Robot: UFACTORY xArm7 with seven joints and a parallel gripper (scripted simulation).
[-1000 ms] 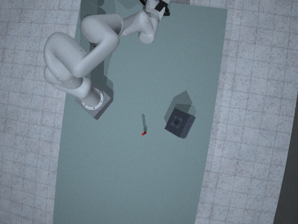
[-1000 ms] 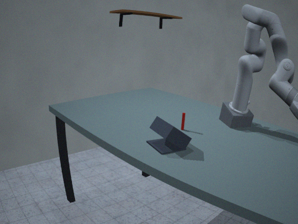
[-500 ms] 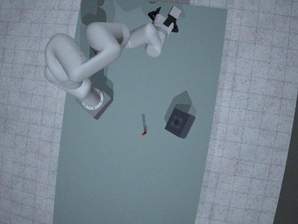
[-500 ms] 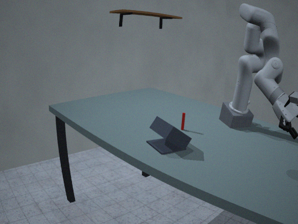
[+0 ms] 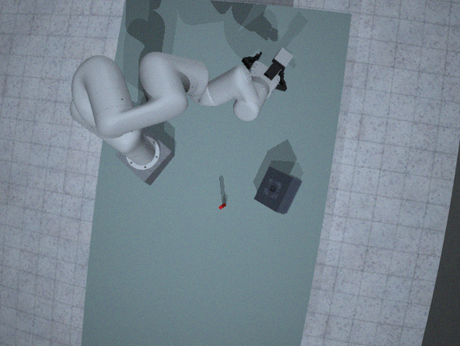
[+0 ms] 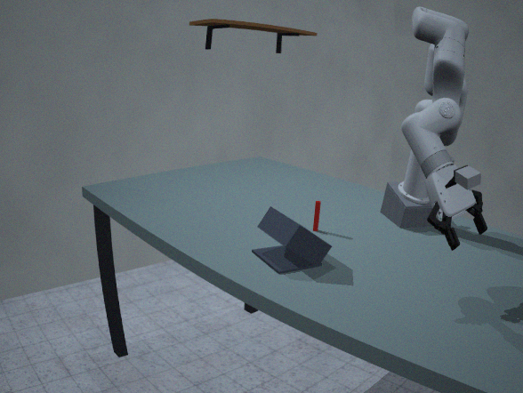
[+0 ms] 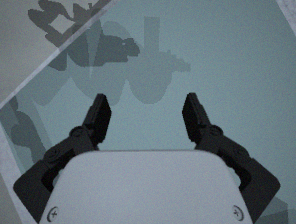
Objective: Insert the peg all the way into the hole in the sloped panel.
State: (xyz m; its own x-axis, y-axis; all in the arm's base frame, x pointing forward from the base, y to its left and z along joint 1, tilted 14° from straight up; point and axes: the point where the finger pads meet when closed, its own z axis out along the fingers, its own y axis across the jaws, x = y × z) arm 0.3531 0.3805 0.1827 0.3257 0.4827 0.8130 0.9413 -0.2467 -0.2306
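My gripper is now 510 mm to the left of the red peg, 110 mm above it and 30 mm past it. Round my hand: dark base plate (400 mm to the right, 160 mm ahead, 150 mm below).
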